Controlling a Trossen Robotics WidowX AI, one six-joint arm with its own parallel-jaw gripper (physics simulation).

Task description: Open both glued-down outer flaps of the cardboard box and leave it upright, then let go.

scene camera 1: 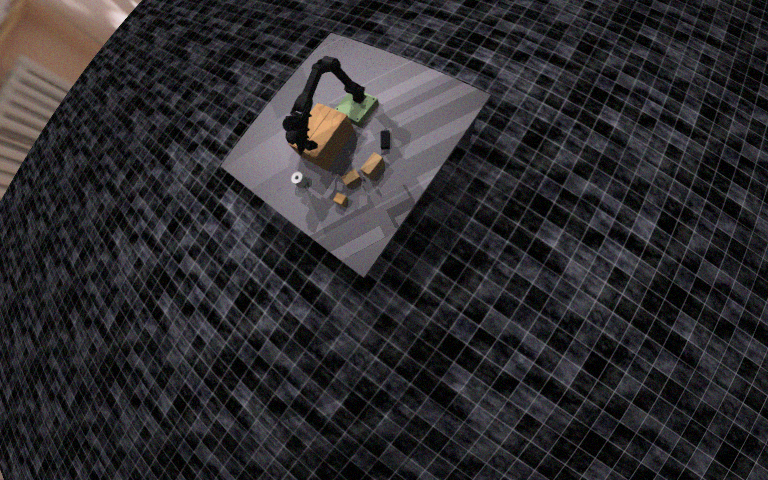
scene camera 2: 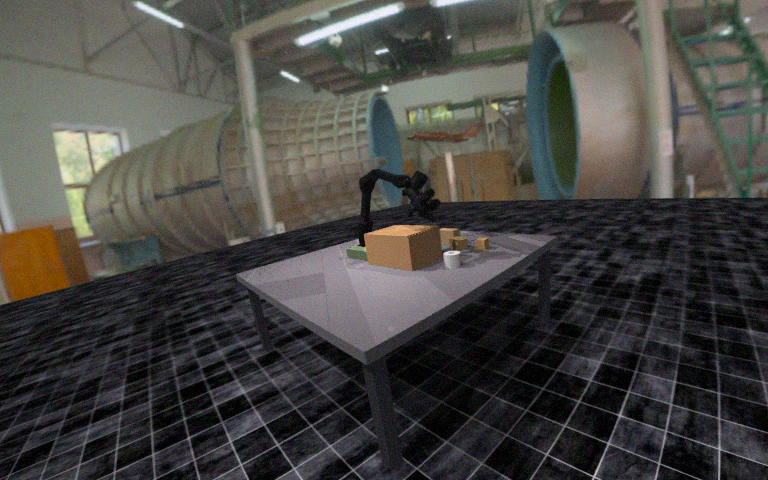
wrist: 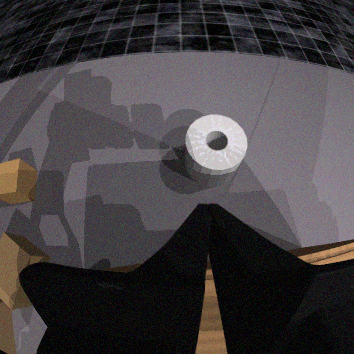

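Seen in the pictures: gripper, fingertip midpoint: [scene camera 1: 300, 154] [scene camera 2: 434, 221] [wrist: 206, 212]; arm's base, origin of the base link: [scene camera 1: 359, 98].
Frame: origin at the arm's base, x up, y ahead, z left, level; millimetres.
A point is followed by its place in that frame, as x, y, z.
The brown cardboard box [scene camera 1: 335, 135] @(78, 311, 99) [scene camera 2: 390, 250] @(32, 375, -117) stands upright on the grey table [scene camera 1: 436, 124] @(-52, -105, 482) [scene camera 2: 317, 300] @(-52, 422, -534). Its top panels lie about flat across the top, with seams and a corrugated edge showing; part of the top is hidden by the arm in scene camera 1. My black gripper [scene camera 1: 313, 146] @(138, 513, 43) [scene camera 2: 432, 210] @(138, 513, 43) [wrist: 206, 212] @(138, 513, 43) is shut and empty. It hangs above the end of the box near the white roll. In the wrist view, strips of the box [wrist: 336, 254] @(101, 487, -54) show beside and between the fingers.
The white roll [scene camera 1: 296, 178] @(-5, 624, 9) [scene camera 2: 452, 259] @(-10, 643, -9) [wrist: 216, 142] @(-19, 632, 14) stands near that box end. Several small brown blocks [scene camera 1: 372, 164] @(28, 329, 362) [scene camera 2: 450, 236] @(-3, 363, 323) [wrist: 17, 181] @(-4, 570, 285) lie on one side. A green board [scene camera 1: 362, 107] @(1, 48, 60) [scene camera 2: 357, 253] @(-19, 60, -97) lies at the arm's base, and a small black block [scene camera 1: 385, 139] @(-20, 149, 306) lies farther off.
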